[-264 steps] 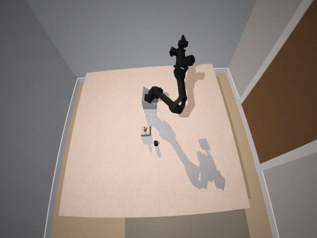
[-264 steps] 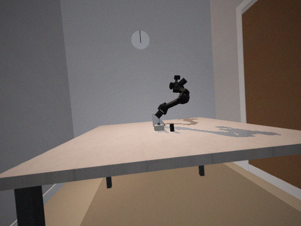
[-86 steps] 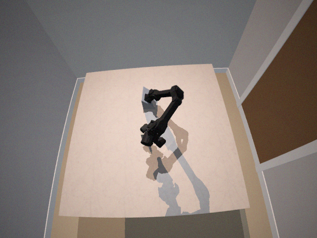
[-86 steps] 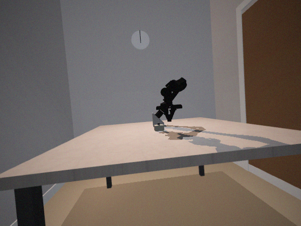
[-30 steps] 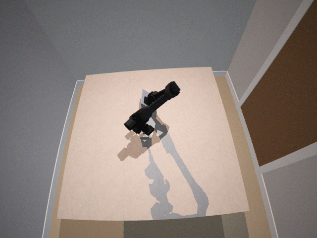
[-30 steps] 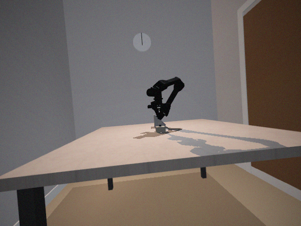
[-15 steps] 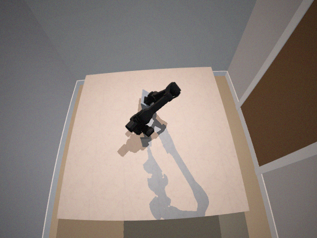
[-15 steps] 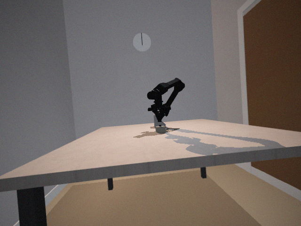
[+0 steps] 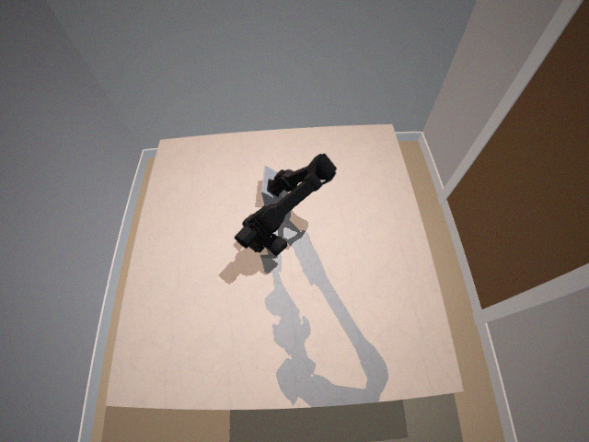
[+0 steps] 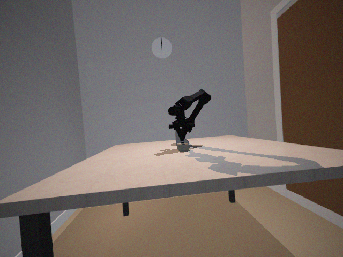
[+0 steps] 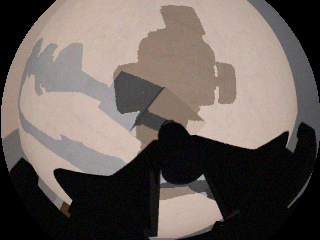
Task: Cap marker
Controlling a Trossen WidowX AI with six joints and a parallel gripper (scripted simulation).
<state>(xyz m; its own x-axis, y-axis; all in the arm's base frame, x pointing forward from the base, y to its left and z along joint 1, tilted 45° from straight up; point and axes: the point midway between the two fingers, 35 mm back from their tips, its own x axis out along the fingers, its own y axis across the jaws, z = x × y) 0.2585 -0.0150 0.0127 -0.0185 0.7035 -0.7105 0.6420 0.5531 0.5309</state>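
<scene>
Now: gripper tip 10 mm below the dark cap. Round my gripper tip: grey holder block: 60 mm below.
</scene>
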